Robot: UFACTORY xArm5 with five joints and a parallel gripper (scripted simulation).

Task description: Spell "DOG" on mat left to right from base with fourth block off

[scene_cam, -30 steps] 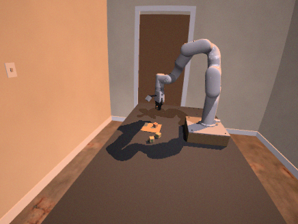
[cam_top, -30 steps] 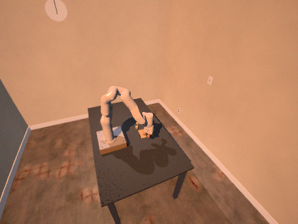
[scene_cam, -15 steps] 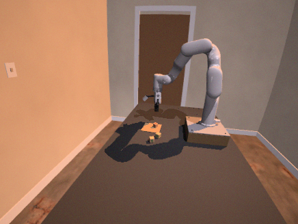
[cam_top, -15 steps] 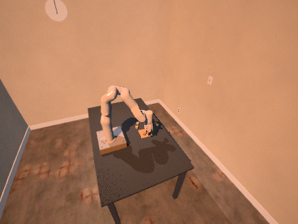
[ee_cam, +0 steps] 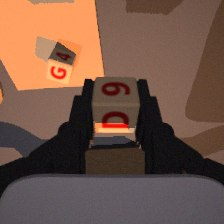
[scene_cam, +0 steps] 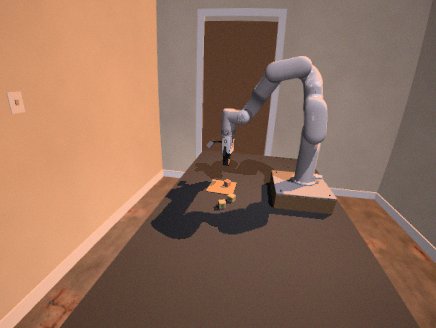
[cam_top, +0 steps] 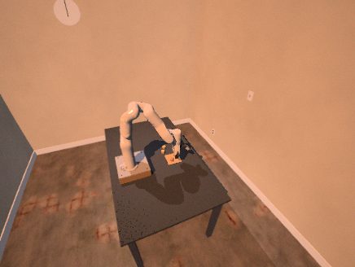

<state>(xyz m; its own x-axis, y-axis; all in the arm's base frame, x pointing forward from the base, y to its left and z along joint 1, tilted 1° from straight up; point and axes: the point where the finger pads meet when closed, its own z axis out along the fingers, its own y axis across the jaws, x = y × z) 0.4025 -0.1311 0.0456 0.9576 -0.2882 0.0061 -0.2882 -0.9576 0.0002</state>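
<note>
Now: the orange mat 2 cm ahead of my hand, 9 cm to the left of it and 12 cm below it.
</note>
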